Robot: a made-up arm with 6 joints. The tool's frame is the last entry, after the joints.
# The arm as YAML. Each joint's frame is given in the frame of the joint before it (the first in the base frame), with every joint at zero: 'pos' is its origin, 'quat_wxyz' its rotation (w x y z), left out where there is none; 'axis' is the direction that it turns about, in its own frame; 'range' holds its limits. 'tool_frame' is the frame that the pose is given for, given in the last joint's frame.
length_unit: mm
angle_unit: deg
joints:
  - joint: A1
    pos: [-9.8, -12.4, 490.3]
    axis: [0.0, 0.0, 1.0]
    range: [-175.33, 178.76]
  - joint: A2
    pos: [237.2, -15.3, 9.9]
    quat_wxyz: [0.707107, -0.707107, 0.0, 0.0]
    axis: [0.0, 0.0, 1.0]
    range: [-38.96, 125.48]
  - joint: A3
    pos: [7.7, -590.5, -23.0]
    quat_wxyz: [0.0, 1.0, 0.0, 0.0]
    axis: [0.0, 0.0, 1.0]
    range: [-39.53, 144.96]
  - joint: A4
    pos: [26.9, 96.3, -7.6]
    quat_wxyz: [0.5, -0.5, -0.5, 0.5]
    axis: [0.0, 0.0, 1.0]
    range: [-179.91, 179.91]
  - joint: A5
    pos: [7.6, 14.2, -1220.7]
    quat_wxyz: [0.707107, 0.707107, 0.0, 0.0]
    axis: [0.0, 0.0, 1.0]
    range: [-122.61, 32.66]
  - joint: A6
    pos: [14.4, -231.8, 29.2]
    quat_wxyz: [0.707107, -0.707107, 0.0, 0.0]
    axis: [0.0, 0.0, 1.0]
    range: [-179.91, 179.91]
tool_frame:
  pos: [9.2, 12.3, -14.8]
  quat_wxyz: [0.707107, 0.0, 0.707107, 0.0]
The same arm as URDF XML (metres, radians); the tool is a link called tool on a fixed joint. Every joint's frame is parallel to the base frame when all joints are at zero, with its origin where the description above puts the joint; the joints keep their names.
<robot name="arm">
<link name="base"/>
<link name="link1"/>
<link name="link2"/>
<link name="link3"/>
<link name="link4"/>
<link name="link5"/>
<link name="link6"/>
<link name="tool"/>
<joint name="A1" type="revolute"><parent link="base"/><child link="link1"/><origin xyz="-0.0098 -0.0124 0.4903" rpy="0 0 0"/><axis xyz="0 0 1"/><limit lower="-3.0601" upper="3.12"/></joint>
<joint name="A2" type="revolute"><parent link="link1"/><child link="link2"/><origin xyz="0.2372 -0.0153 0.0099" rpy="0 0 0"/><axis xyz="0 1 0"/><limit lower="-0.68" upper="2.19"/></joint>
<joint name="A3" type="revolute"><parent link="link2"/><child link="link3"/><origin xyz="0.0077 -0.023 0.5905" rpy="0 0 0"/><axis xyz="0 -1 0"/><limit lower="-0.6899" upper="2.53"/></joint>
<joint name="A4" type="revolute"><parent link="link3"/><child link="link4"/><origin xyz="0.0269 0.0076 0.0963" rpy="0 0 0"/><axis xyz="-1 0 0"/><limit lower="-3.14" upper="3.14"/></joint>
<joint name="A5" type="revolute"><parent link="link4"/><child link="link5"/><origin xyz="1.2207 0.0142 0.0076" rpy="0 0 0"/><axis xyz="0 -1 0"/><limit lower="-2.1399" upper="0.57"/></joint>
<joint name="A6" type="revolute"><parent link="link5"/><child link="link6"/><origin xyz="0.2318 -0.0292 0.0144" rpy="0 0 0"/><axis xyz="-1 0 0"/><limit lower="-3.14" upper="3.14"/></joint>
<joint name="tool_fixed" type="fixed"><parent link="link6"/><child link="tool"/><origin xyz="0.0148 0.0123 0.0092" rpy="0 0 0"/></joint>
</robot>

